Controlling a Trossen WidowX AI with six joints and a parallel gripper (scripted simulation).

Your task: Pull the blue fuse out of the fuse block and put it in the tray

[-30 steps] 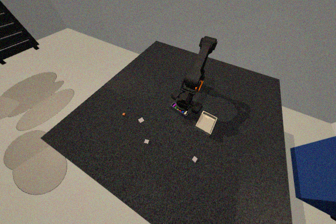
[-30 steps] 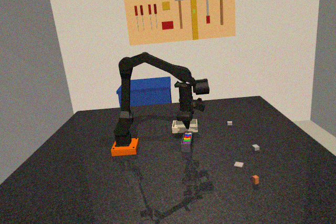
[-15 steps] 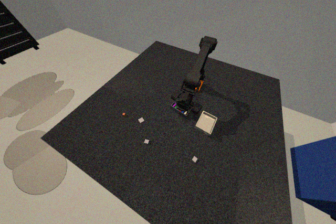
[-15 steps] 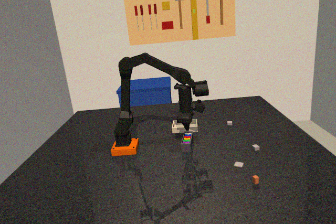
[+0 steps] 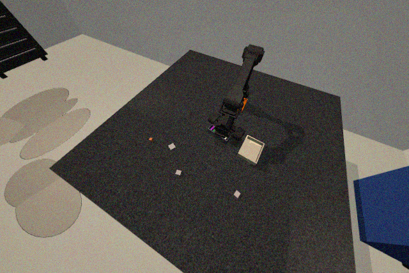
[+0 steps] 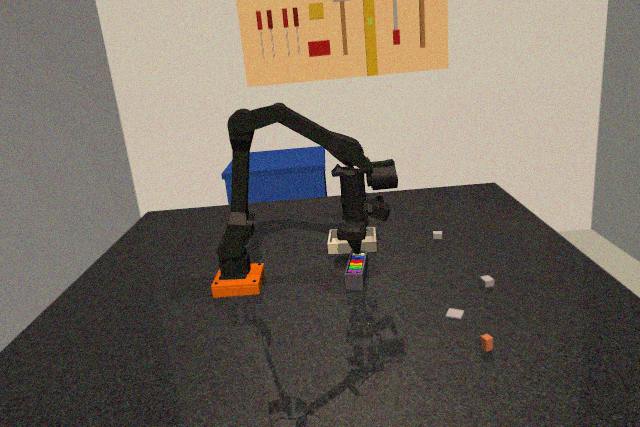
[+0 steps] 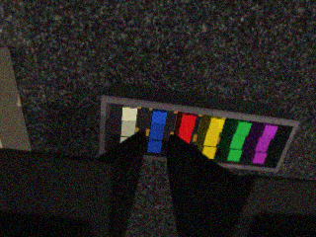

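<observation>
My gripper tip is now 30 mm above the blue fuse. The rest, counted from my gripper tip: red fuse (30 mm below, 20 mm to the right); then white fuse (30 mm below, 20 mm to the left).
</observation>
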